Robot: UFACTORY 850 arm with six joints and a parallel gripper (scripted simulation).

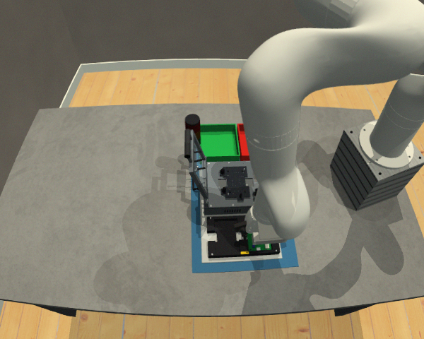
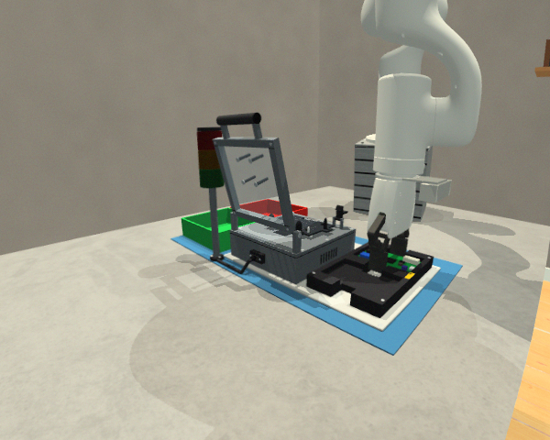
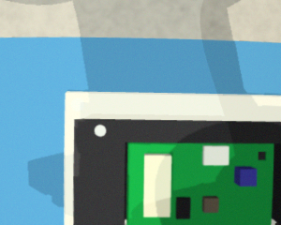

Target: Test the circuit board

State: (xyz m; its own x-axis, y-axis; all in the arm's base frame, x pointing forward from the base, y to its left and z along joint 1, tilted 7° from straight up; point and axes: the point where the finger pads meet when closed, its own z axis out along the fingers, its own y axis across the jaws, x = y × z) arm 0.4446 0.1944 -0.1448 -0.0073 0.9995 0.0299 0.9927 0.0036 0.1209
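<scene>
Right now the green circuit board is right at my hand. Also, from my hand: tester bed: 160 mm to the right, 70 mm ahead, 50 mm above; then tester lid: 190 mm ahead, 170 mm to the right, 160 mm above; then black latch block: 110 mm to the right, 60 mm above.
</scene>
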